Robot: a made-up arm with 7 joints.
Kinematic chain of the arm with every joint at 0, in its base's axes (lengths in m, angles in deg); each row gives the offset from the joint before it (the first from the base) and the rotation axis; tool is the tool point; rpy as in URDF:
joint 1: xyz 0 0 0.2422 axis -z
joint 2: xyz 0 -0.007 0.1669 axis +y
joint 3: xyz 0 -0.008 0.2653 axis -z
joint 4: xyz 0 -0.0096 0.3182 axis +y
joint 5: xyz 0 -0.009 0.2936 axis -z
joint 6: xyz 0 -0.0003 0.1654 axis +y
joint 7: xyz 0 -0.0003 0.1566 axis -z
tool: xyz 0 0 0 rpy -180 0 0
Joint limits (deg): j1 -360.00..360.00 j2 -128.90..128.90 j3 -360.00..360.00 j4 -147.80..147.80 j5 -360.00..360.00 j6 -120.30..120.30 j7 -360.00..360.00
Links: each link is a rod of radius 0.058 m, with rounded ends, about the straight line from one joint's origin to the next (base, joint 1, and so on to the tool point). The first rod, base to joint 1, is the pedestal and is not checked.
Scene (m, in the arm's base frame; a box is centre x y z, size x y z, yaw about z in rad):
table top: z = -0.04
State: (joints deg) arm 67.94 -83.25 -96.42 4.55 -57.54 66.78 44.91
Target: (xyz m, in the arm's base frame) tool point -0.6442 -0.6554 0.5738
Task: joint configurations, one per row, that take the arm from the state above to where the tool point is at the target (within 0.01 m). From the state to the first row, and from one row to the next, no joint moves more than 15 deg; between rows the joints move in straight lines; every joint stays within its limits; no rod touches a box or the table.
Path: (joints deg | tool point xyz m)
1: 54.48 -82.11 -97.47 -7.76 -61.09 67.62 44.91 | -0.6693 0.8874 0.4551
2: 41.02 -80.97 -98.53 -20.07 -64.63 68.46 44.91 | -0.9210 0.6043 0.4874
3: 27.57 -79.83 -99.58 -32.38 -68.18 69.31 44.91 | -1.0464 0.2527 0.5178
4: 14.11 -78.69 -100.63 -44.69 -71.72 70.15 44.91 | -1.0311 -0.1107 0.5438
5: 0.65 -77.55 -101.69 -56.99 -75.27 70.99 44.91 | -0.8858 -0.4286 0.5632
6: -12.81 -76.41 -102.74 -69.30 -78.82 71.83 44.91 | -0.6442 -0.6554 0.5738

